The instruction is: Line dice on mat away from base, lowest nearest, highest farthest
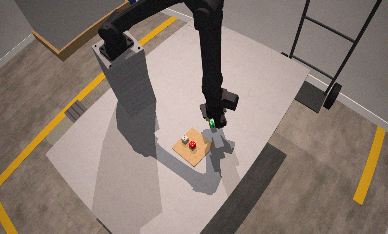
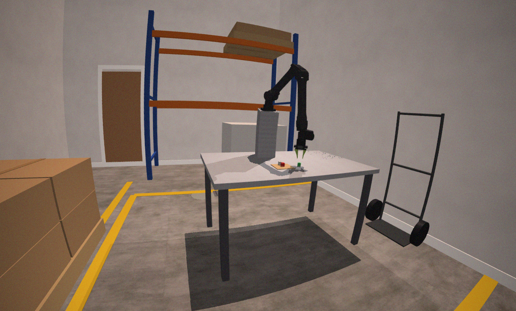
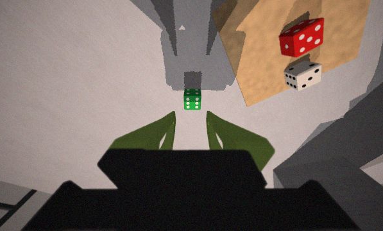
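Right now my hand is 5 cm above the green die. From my hand the other things lie so: red die: 14 cm to the right, 5 cm below; then tan mat: 14 cm to the right, 6 cm below; then white die: 5 cm behind, 14 cm to the right, 5 cm below.
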